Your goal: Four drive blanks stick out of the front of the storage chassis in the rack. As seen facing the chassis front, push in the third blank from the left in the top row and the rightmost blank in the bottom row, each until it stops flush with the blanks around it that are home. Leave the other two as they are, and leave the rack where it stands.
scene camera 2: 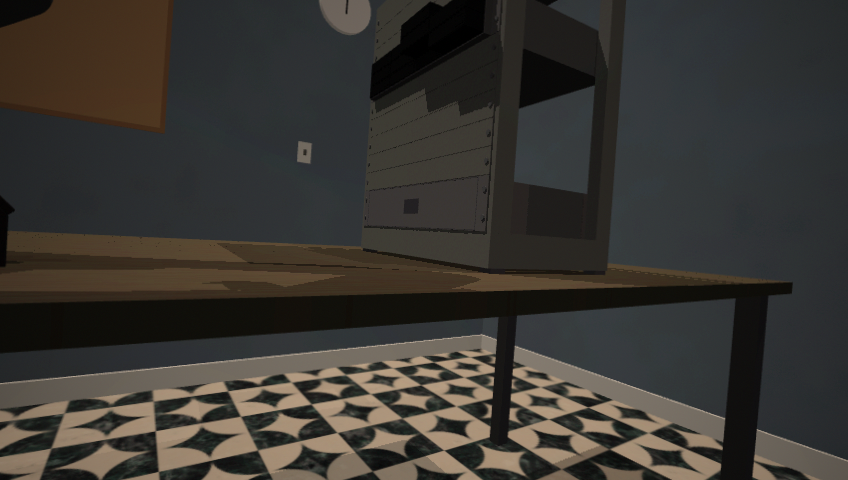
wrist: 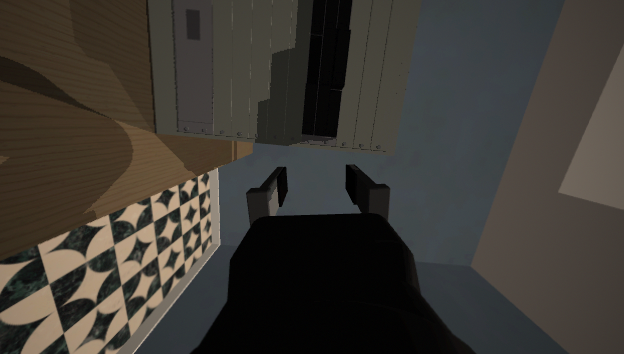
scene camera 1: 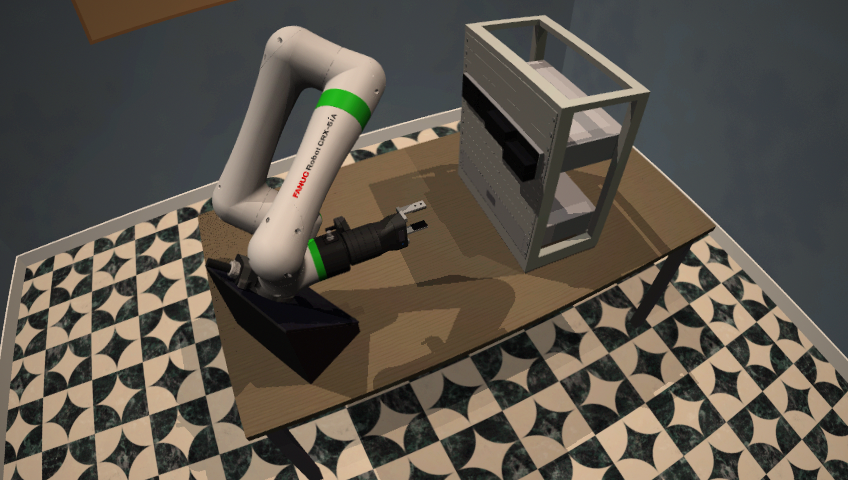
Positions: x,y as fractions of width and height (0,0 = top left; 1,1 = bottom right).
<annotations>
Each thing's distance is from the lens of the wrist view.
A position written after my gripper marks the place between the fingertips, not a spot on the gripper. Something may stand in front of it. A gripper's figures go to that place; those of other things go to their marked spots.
my gripper (wrist: 0.51,0.50): 16 cm
grey rack (wrist: 0.54,0.23): 47 cm
</annotations>
